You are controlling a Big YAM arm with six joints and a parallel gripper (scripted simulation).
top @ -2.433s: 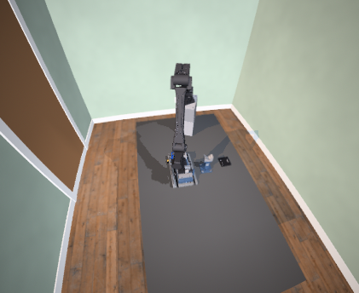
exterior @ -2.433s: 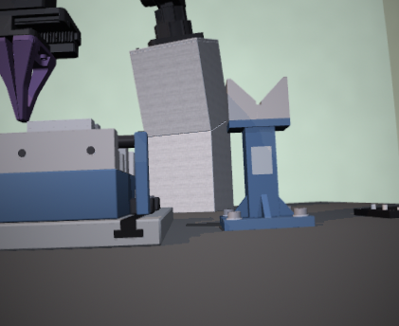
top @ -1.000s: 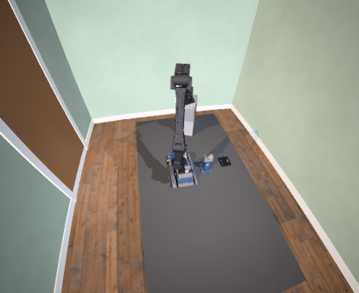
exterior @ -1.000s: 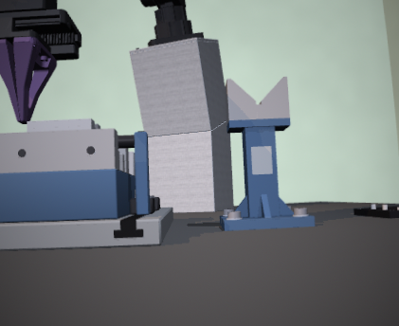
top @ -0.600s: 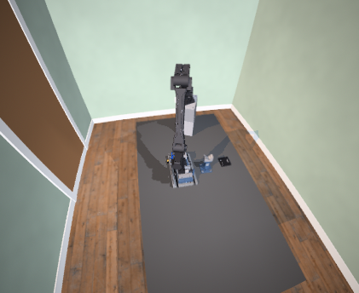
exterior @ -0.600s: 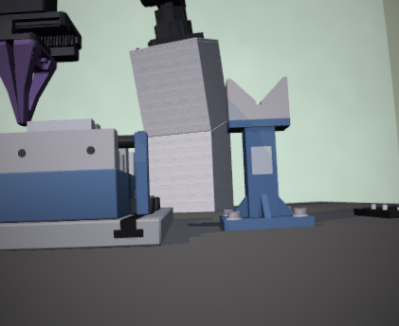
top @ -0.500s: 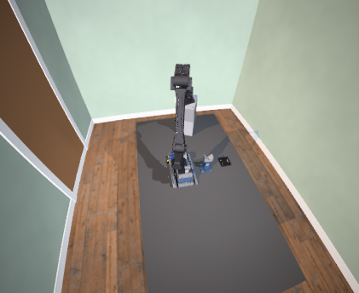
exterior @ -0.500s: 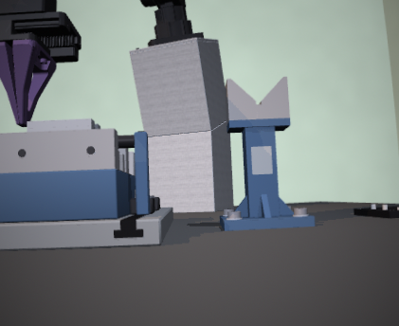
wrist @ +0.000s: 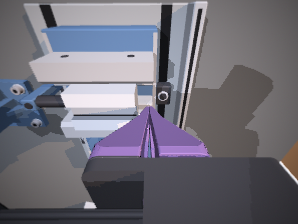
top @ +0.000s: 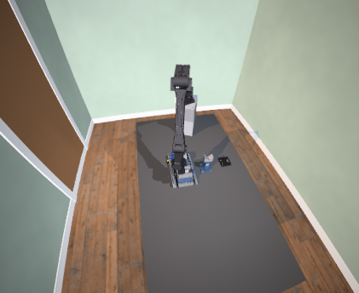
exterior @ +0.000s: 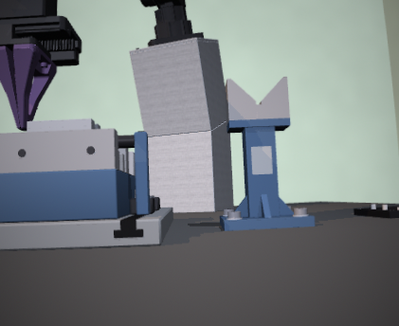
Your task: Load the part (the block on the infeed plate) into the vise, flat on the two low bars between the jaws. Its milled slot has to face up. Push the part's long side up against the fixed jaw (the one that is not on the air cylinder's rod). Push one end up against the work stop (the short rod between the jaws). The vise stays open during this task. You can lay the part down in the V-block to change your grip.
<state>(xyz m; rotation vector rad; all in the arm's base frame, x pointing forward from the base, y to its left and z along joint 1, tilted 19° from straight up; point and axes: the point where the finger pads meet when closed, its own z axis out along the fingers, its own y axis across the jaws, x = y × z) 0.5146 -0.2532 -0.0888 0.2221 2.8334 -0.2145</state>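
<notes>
My hand is 1 cm short of the part, 4 cm to the right of it and 1 cm above it. From my hand the other things lie so: dark work stop rod (2 cm ahead, 9 cm to the left, 2 cm below); then moving jaw (2 cm behind, 5 cm to the left, 4 cm below); then fixed jaw (4 cm ahead, 4 cm to the left, 4 cm below).
</notes>
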